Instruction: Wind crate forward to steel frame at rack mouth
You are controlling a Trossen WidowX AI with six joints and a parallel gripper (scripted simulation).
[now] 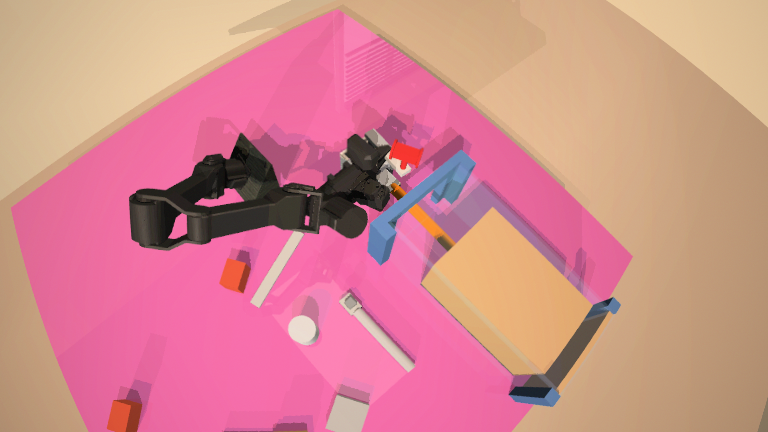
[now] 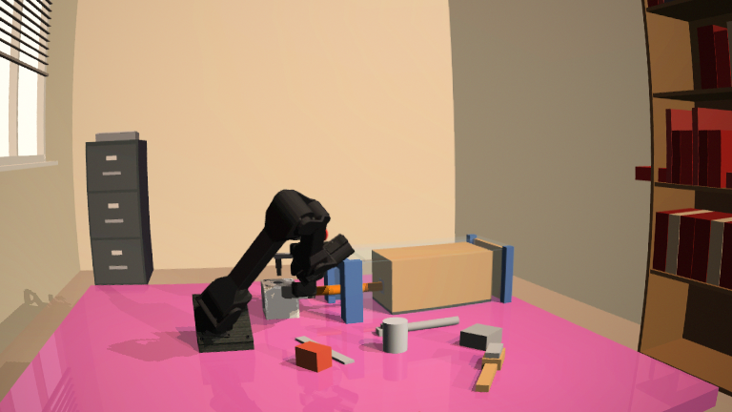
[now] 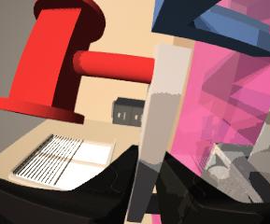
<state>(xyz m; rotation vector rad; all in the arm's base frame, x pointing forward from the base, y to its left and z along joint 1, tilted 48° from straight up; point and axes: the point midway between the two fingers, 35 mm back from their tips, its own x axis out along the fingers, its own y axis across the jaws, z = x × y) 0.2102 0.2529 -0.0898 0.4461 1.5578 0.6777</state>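
Now: the red knob 5 cm ahead of my gripper tip, 4 cm above it and 1 cm to the right of it. From my gripper tip the other things lie so: blue steel frame 11 cm ahead, 5 cm below, 1 cm to the right; then winch 13 cm below, 7 cm behind, 2 cm to the right; then winch handle 2 cm ahead, 1 cm to the right, 1 cm above.
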